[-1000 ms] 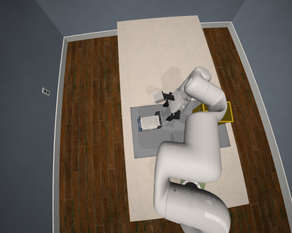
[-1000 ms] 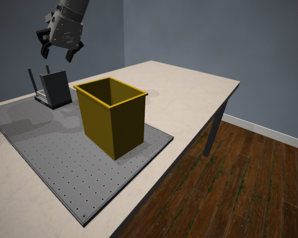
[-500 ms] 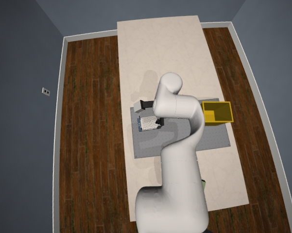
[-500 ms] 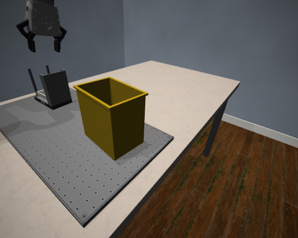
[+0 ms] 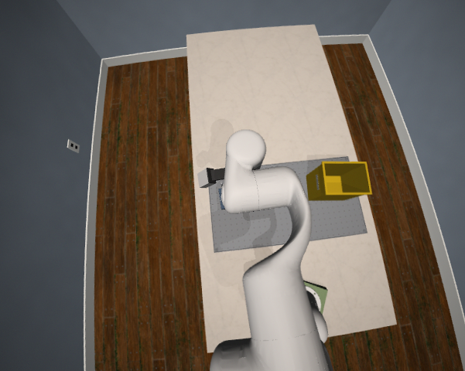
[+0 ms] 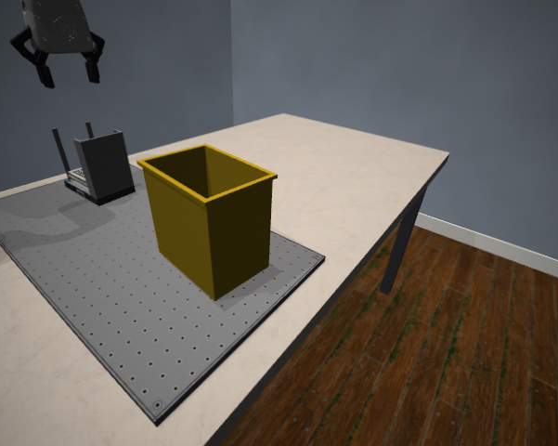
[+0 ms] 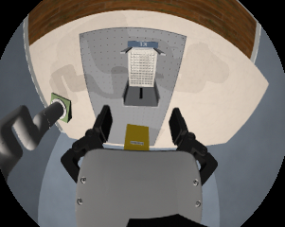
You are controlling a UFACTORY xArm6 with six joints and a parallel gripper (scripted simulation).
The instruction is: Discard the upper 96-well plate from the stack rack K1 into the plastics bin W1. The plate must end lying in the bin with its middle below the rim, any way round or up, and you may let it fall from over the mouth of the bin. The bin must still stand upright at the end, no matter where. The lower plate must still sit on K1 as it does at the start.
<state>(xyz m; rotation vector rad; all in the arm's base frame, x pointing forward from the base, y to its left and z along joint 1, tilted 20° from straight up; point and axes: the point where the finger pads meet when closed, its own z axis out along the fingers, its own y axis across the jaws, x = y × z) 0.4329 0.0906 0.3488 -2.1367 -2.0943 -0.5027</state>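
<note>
My hand is 22 cm above the white 96-well plate. The rest, counted from my hand: yellow plastics bin W1: 2 cm behind, 41 cm to the right, 17 cm below.
</note>
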